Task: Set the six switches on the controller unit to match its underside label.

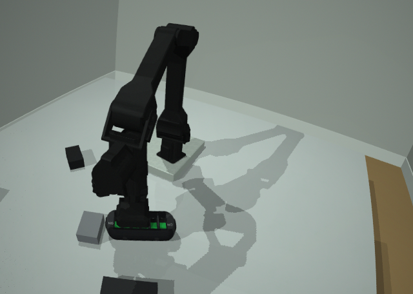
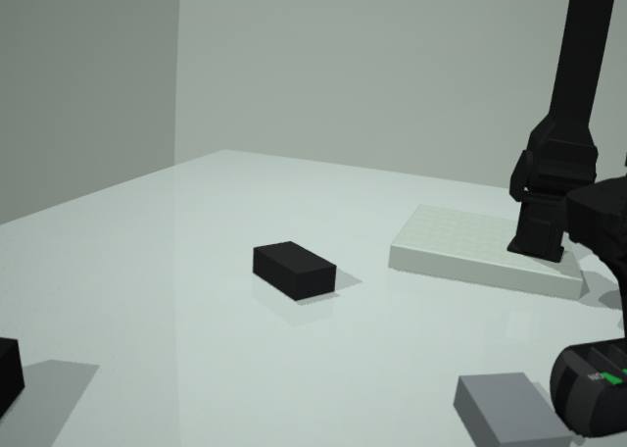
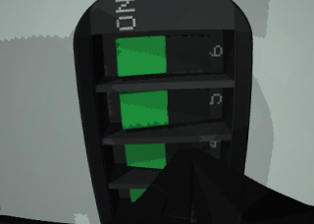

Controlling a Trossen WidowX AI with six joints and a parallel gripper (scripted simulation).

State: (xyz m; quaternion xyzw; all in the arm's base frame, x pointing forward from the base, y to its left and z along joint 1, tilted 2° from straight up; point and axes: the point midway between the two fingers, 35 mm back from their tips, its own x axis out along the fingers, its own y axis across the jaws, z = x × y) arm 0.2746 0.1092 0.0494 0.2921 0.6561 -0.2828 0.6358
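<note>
The grey block lies 8 cm ahead of my gripper tip, 8 cm to the right of it and 3 cm below it.
</note>
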